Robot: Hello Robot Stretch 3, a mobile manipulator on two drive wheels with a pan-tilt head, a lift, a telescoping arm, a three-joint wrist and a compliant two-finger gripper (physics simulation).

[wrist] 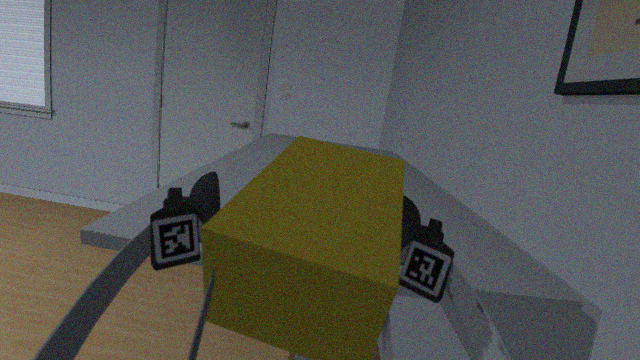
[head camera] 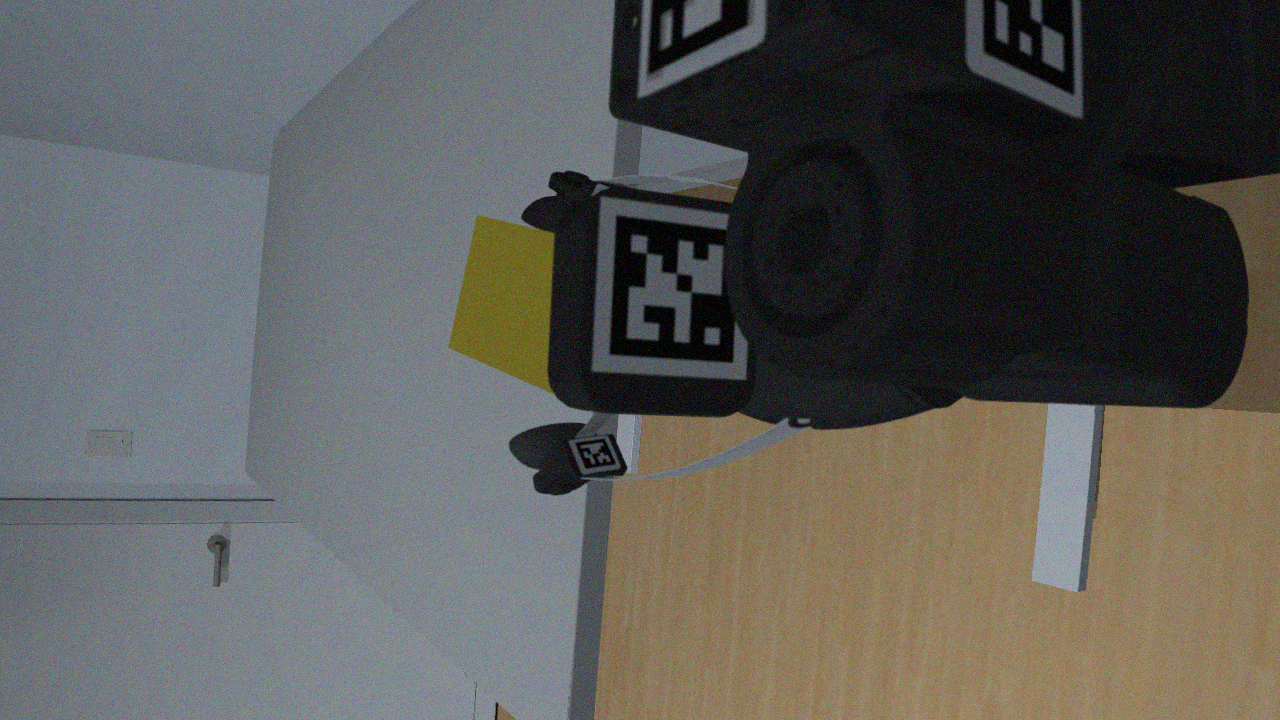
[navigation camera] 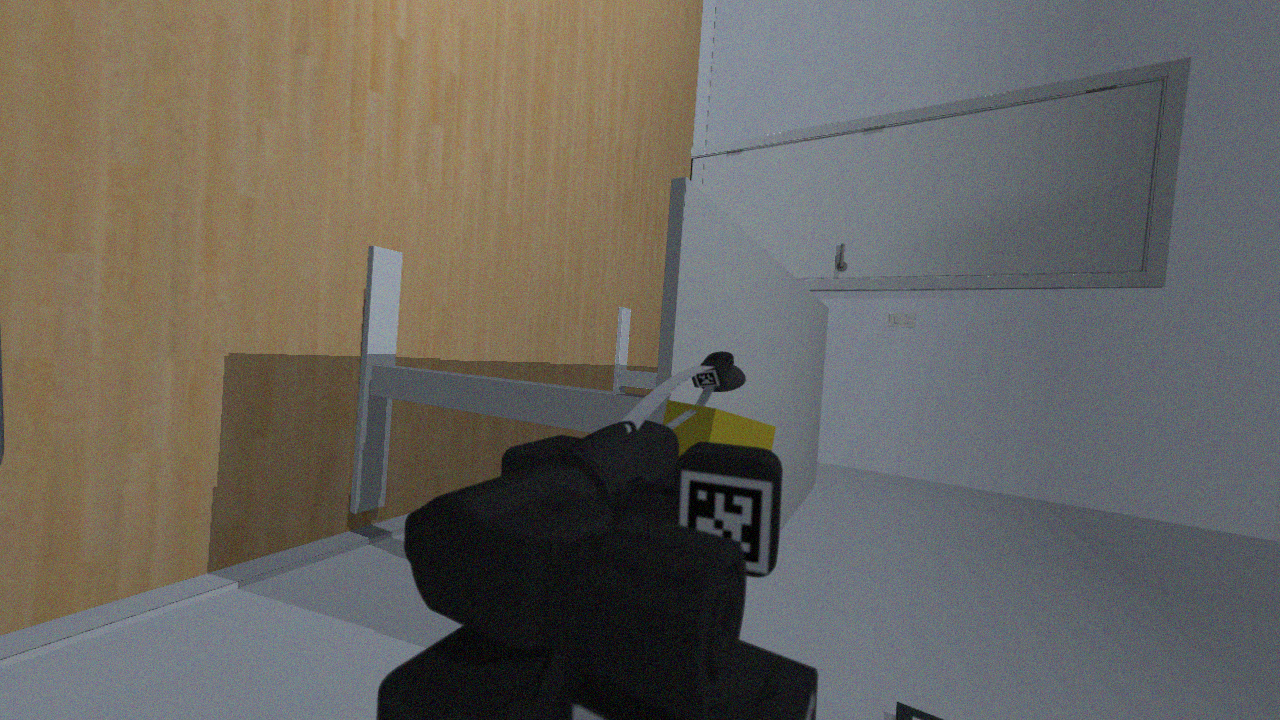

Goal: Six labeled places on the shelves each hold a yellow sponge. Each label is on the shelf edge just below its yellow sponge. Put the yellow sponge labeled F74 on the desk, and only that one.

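The yellow sponge (head camera: 505,300) (navigation camera: 742,431) (wrist: 320,200) is between the two fingertips of my gripper (head camera: 540,326) (wrist: 306,209), which is shut on it. In the head view the gripper body hides part of the sponge; in the navigation view the body hides one fingertip. The grey desk (head camera: 402,268) (navigation camera: 751,313) (wrist: 130,217) has its top beyond and below the sponge in the wrist view. The sponge overlaps the desk top near its long edge in the head view. Its height over the top is hard to tell. No F74 label or shelves show.
Desk foot bars (head camera: 1065,492) (navigation camera: 383,304) stand on the wooden floor (head camera: 805,582) (navigation camera: 223,179) (wrist: 135,300). A crossbar (navigation camera: 501,398) runs under the desk. A wall runs along the desk's far side. A door (navigation camera: 1029,188) (wrist: 210,75) and a framed picture (wrist: 600,87) are beyond.
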